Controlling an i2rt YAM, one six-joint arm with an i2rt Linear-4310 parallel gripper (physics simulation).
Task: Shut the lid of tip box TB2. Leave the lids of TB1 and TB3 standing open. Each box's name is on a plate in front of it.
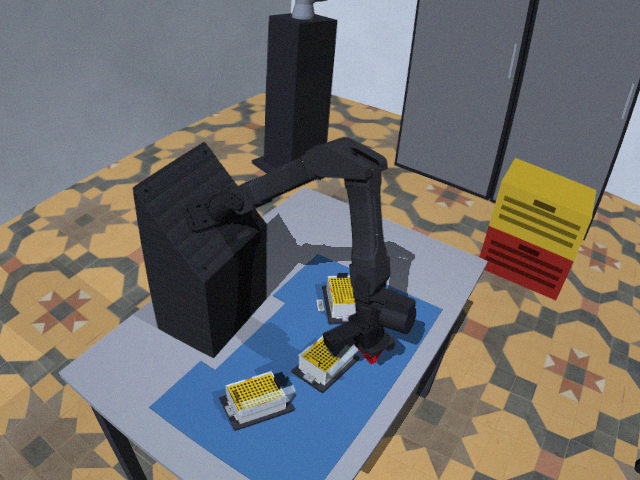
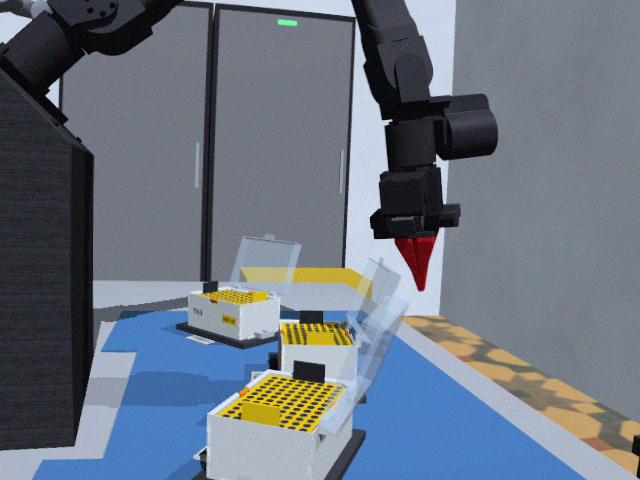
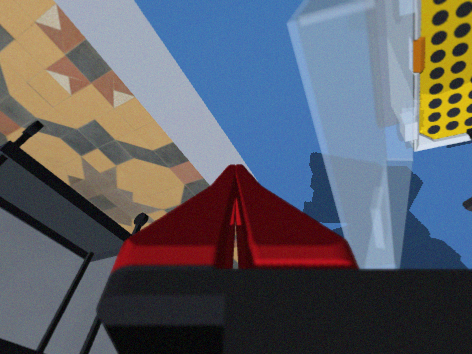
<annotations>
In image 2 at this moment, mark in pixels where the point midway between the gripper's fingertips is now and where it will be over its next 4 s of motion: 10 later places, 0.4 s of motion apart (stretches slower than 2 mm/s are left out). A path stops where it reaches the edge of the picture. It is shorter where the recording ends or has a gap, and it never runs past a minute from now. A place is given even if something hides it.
My gripper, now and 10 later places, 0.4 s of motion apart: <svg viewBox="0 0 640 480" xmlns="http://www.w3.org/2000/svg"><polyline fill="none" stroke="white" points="421,290 427,291 396,292 330,291 344,288 323,291 289,298 292,298 287,312 285,310 303,245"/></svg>
</annotations>
